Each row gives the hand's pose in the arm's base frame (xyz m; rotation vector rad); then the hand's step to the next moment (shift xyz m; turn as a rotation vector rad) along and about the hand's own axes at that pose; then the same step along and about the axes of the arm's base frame.
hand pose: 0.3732 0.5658 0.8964 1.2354 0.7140 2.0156
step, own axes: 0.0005 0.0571 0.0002 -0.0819 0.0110 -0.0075
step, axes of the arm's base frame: -0.0143 -0.0358 0.0422 0.0180 -0.0705 -0.0398
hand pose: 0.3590 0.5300 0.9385 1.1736 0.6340 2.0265
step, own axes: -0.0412 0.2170 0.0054 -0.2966 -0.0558 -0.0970
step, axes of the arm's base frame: -0.0518 -0.1691 0.1324 0.0349 -0.1993 -0.2441
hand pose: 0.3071 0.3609 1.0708 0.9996 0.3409 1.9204
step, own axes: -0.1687 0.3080 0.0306 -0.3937 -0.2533 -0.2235
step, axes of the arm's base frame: -0.1191 -0.3113 0.1147 0.0820 -0.1524 -0.4890
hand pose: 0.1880 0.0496 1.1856 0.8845 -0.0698 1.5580
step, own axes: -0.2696 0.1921 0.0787 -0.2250 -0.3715 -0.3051
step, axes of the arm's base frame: -0.1498 -0.3053 -0.0116 0.1583 0.0551 -0.5036
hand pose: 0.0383 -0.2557 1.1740 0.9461 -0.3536 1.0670
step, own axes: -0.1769 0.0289 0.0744 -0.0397 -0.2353 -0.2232
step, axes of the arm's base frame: -0.0953 -0.1581 -0.0599 0.1436 0.1188 -0.2684
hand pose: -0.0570 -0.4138 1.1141 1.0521 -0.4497 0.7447
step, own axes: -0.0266 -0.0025 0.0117 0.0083 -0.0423 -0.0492
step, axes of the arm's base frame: -0.0160 -0.0201 -0.0138 0.0362 0.0346 -0.0421
